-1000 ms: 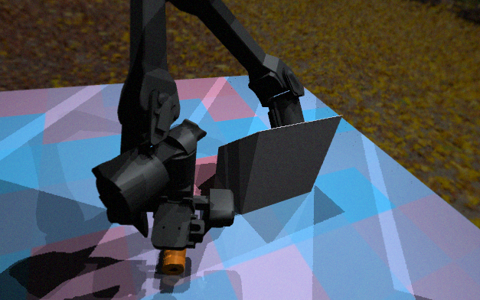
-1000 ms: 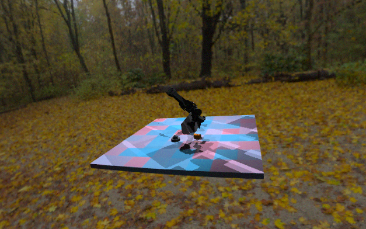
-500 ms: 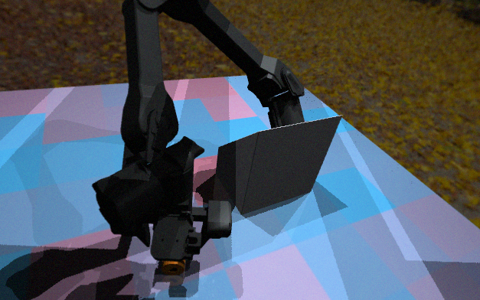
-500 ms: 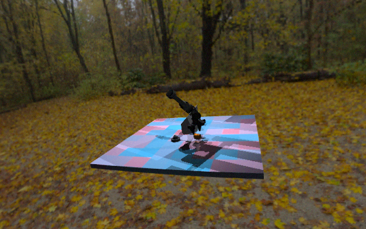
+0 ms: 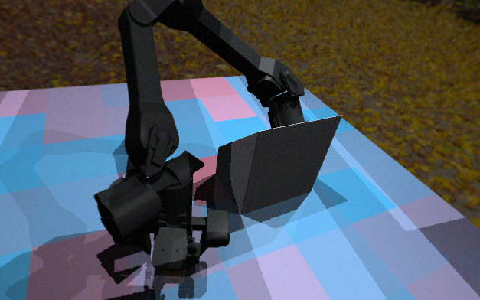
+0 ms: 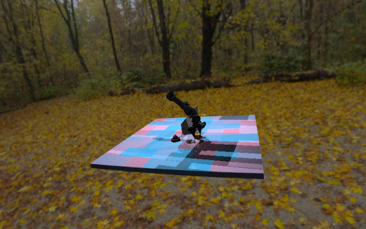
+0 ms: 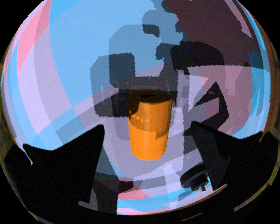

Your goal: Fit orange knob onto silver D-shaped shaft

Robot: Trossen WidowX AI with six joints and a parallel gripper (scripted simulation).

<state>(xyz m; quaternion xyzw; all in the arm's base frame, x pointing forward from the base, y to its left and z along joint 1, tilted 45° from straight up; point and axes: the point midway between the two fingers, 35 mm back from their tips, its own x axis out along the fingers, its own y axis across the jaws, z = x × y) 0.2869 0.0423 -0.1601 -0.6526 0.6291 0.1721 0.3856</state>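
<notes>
My gripper tip is now 10 mm to the left of the orange knob. From my gripper tip the other things lie so: round pedestal: 80 mm ahead, 190 mm to the right, 10 mm above.
</notes>
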